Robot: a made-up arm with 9 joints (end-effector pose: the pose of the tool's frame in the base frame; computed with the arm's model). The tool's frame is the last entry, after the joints. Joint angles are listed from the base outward.
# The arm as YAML. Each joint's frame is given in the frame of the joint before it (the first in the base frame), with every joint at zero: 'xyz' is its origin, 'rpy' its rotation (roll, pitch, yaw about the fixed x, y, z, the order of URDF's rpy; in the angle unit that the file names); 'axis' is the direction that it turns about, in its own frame. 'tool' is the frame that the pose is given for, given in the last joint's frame.
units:
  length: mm
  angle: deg
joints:
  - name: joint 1
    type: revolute
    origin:
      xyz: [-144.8, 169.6, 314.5]
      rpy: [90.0, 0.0, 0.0]
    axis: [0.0, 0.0, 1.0]
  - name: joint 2
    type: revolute
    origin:
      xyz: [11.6, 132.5, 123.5]
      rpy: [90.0, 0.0, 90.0]
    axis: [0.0, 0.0, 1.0]
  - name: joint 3
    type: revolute
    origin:
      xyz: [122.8, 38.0, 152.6]
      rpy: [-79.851, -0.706, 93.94]
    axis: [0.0, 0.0, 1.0]
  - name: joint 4
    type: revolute
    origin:
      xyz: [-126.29, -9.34, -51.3]
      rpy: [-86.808, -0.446, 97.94]
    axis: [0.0, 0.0, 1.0]
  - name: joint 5
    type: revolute
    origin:
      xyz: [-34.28, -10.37, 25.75]
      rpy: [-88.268, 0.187, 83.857]
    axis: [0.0, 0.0, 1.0]
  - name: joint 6
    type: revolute
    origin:
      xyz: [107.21, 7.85, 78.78]
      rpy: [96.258, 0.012, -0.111]
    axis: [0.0, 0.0, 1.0]
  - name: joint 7
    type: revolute
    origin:
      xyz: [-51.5, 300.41, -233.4]
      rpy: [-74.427, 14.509, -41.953]
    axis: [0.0, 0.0, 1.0]
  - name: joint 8
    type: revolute
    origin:
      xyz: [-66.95, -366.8, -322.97]
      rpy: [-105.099, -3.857, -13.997]
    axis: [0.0, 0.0, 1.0]
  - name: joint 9
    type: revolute
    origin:
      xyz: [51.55, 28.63, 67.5]
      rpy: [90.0, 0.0, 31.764]
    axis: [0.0, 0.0, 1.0]
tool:
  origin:
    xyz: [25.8, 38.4, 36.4]
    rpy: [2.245, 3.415, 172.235]
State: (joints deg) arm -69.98 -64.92 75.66 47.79 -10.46 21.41 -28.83 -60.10 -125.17
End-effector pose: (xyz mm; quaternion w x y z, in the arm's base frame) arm -43.8 13.4 51.6 0.6261 0.6898 -0.0157 0.3632
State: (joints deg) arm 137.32 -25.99 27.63 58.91 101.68 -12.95 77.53 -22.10 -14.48
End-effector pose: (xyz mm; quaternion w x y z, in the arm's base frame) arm -127.4 269.9 448.2 0.0679 0.0666 -0.6373 0.7647
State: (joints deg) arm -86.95 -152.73 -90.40 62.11 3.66 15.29 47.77 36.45 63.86
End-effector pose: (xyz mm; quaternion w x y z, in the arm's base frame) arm -139.6 240.8 87.4 0.4013 0.3822 -0.8233 0.1226
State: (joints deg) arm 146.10 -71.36 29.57 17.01 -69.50 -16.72 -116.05 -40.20 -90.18
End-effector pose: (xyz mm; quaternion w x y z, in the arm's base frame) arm -1035.1 134.9 2.2 0.9687 -0.2261 -0.0974 -0.0329
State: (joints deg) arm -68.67 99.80 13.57 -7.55 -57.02 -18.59 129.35 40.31 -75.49
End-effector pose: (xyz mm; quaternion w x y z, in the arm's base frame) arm -379.9 -576.1 192.4 0.1669 0.6994 0.6070 -0.3384
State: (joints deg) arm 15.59 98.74 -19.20 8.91 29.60 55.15 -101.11 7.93 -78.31
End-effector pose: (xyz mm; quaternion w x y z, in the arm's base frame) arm -146.3 432.1 558.3 0.6761 0.2407 0.2444 -0.6521
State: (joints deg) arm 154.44 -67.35 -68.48 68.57 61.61 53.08 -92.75 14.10 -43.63
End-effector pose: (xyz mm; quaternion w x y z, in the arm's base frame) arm 58.3 -69.3 -183.5 0.1434 -0.1315 -0.2332 -0.9528
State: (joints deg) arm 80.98 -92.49 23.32 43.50 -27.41 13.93 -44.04 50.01 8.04
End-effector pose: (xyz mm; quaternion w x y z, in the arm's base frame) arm -339.1 -86.1 378.7 0.1910 -0.6313 -0.2185 -0.7192
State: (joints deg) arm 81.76 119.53 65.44 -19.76 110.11 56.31 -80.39 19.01 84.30
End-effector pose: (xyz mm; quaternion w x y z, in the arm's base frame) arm -324.1 -138.4 1036.2 0.1179 0.7520 -0.4763 0.4402
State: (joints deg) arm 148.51 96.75 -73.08 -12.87 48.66 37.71 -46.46 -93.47 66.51
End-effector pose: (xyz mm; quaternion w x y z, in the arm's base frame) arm -343.1 202.2 1.9 0.2395 -0.8559 -0.1806 0.4212
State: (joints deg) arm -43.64 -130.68 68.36 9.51 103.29 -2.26 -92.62 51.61 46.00
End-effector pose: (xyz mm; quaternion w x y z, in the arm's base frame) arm 654.9 248.9 -94.0 0.6444 -0.5500 -0.5308 -0.0218
